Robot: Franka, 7 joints.
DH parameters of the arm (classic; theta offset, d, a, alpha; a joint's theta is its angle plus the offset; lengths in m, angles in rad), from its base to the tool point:
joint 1: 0 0.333 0 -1.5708
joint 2: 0 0 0 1.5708
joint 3: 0 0.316 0.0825 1.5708
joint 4: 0 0 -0.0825 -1.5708
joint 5: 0 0.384 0 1.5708
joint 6: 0 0 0.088 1.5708
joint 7: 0 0.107 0 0
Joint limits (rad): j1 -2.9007..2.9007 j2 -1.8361..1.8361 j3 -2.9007..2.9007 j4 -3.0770..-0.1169 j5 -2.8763..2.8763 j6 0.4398..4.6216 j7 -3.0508..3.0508
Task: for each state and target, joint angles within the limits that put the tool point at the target. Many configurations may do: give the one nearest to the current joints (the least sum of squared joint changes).
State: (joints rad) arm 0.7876 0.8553 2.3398 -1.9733 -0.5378 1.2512 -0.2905
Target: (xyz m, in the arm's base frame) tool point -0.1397 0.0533 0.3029
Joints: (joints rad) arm 0.6711 0.8005 2.2253 -2.9281 -0.3955 0.9331 -0.2905
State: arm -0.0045 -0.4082 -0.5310 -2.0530 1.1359 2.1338 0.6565
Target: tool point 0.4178 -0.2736 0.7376
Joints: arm 0.0029 -0.3565 -0.5335 -1.8589 1.1526 2.1822 0.6565
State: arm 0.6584 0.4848 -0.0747 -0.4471 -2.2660 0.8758 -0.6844
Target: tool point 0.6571 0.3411 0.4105
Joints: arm 0.6342 1.1157 0.0057 -0.8174 -2.1485 0.8512 -0.6844
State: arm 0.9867 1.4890 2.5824 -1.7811 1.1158 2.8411 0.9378
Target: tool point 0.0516 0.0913 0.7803
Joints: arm 0.5165 1.8361 2.9007 -2.4178 1.0420 1.9637 0.9378
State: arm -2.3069 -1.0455 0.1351 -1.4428 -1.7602 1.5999 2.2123
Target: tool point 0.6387 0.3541 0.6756
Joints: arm -2.5637 -1.6893 0.3313 -0.9692 -1.8827 1.7097 2.2123
